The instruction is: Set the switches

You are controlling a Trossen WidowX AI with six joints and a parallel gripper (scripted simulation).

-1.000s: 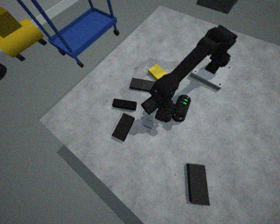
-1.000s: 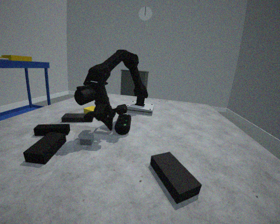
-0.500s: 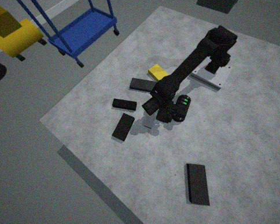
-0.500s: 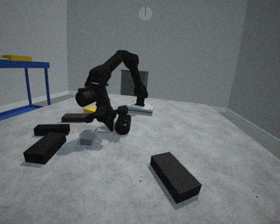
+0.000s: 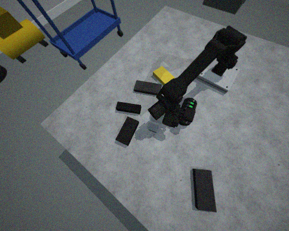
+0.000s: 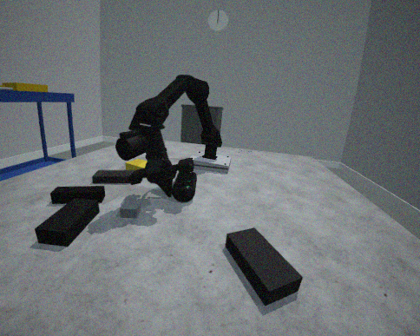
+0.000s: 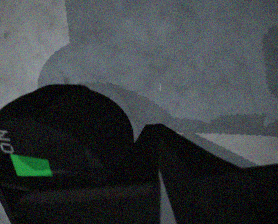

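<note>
My gripper tip is 120 mm short of the grey cube, 60 mm to the left of it and 10 mm below it. Also, from my gripper tip: yellow block: 180 mm behind, 210 mm to the right, 10 mm above; then dark block: 190 mm ahead, 260 mm to the left, 10 mm above.
</note>
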